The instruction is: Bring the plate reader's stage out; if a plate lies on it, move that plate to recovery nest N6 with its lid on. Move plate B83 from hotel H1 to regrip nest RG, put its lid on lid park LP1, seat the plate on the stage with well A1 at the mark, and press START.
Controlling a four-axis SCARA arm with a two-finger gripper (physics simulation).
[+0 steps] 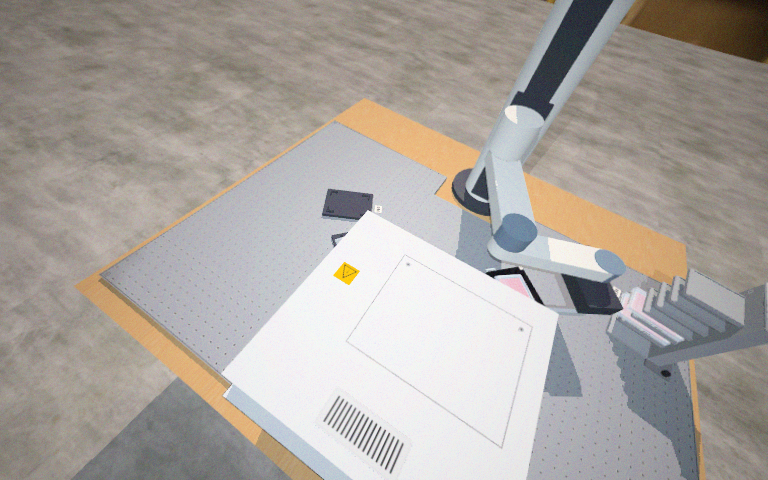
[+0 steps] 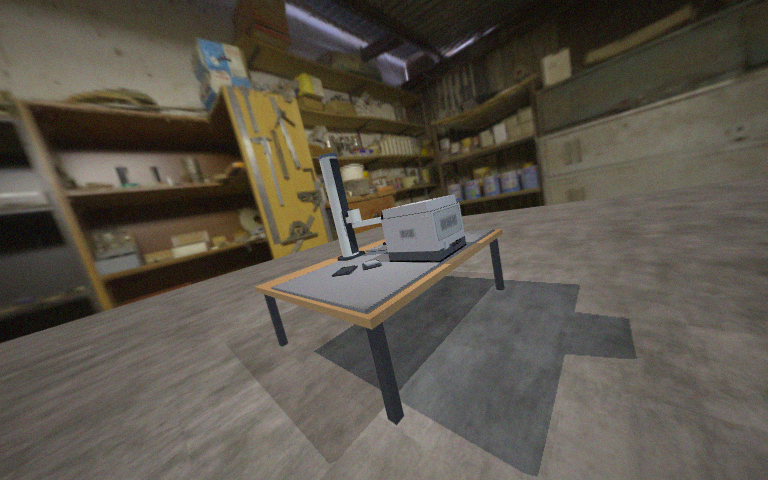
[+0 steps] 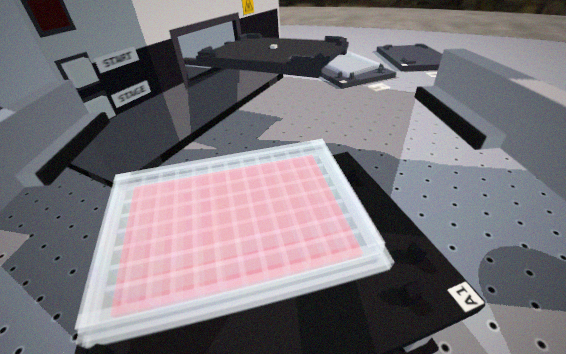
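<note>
A clear plate with pink wells lies on a black nest beside the reader; its name label is hidden, and I cannot tell whether the plate is lidded. My gripper is open and empty above and around that plate's area. The reader's stage is out and bare. A clear lid lies on lid park LP1. Nest N6 is bare. The START button and STAGE button are on the reader's front.
The white plate reader stands large beside the nests. A grey plate hotel with pink plates in its lower slots stands at the right, close to the gripper body. The arm's column rises at the table edge.
</note>
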